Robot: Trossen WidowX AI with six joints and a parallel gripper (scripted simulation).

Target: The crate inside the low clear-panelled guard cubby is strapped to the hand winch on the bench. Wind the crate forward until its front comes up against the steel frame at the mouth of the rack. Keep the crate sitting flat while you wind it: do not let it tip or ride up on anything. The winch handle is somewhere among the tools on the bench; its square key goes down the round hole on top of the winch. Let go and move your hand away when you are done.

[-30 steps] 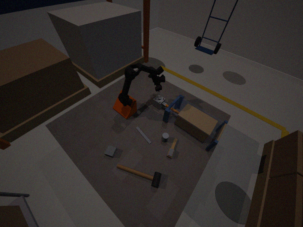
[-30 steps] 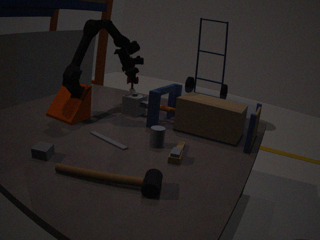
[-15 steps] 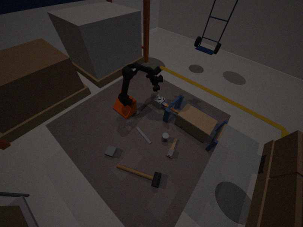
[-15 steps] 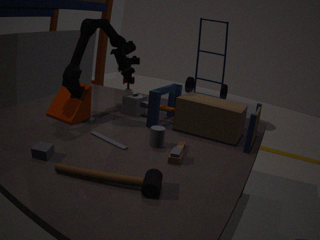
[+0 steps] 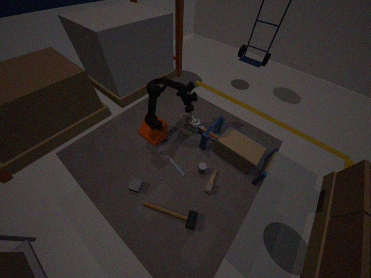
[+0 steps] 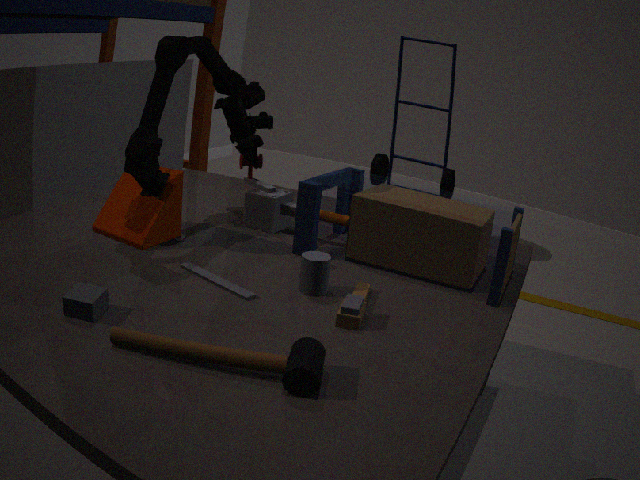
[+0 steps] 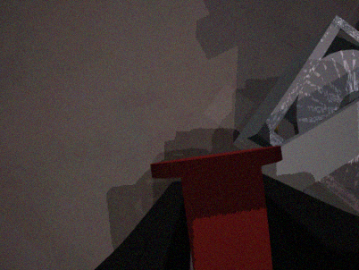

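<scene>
My gripper tip is now 6 cm short of the grey winch, 7 cm to the left of it and 10 cm above it. From my gripper tip the other things lie so: flat grey bar 15 cm ahead, 45 cm to the right, 13 cm below; then red knob 1 cm behind, 1 cm to the right; then small wooden tool 42 cm ahead, 41 cm to the right, 12 cm below.
</scene>
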